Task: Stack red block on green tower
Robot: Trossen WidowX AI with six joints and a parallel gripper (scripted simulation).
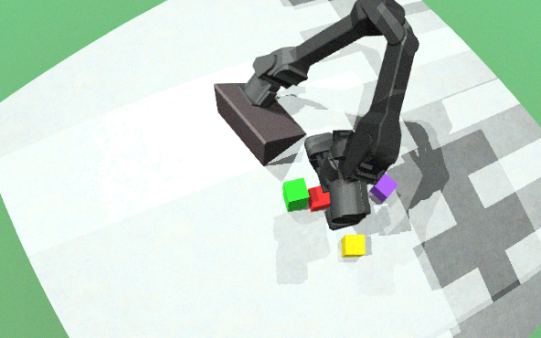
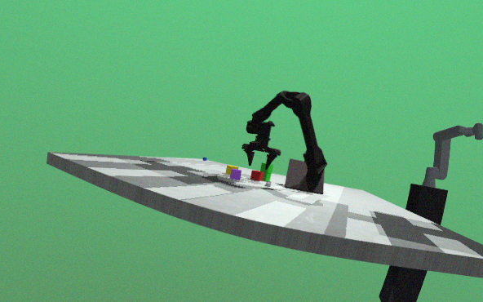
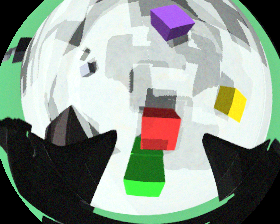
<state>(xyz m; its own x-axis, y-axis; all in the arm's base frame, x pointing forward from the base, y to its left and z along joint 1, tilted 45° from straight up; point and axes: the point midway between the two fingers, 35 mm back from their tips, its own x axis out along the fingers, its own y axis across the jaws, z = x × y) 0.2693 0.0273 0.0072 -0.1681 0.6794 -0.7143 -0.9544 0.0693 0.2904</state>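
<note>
Now: the red block 4 cm below my gripper tip and 1 cm to the right of it. The rest, counted from my gripper tip: purple block (14 cm to the left, 5 cm ahead, 4 cm below); yellow block (12 cm ahead, 4 cm below).
</note>
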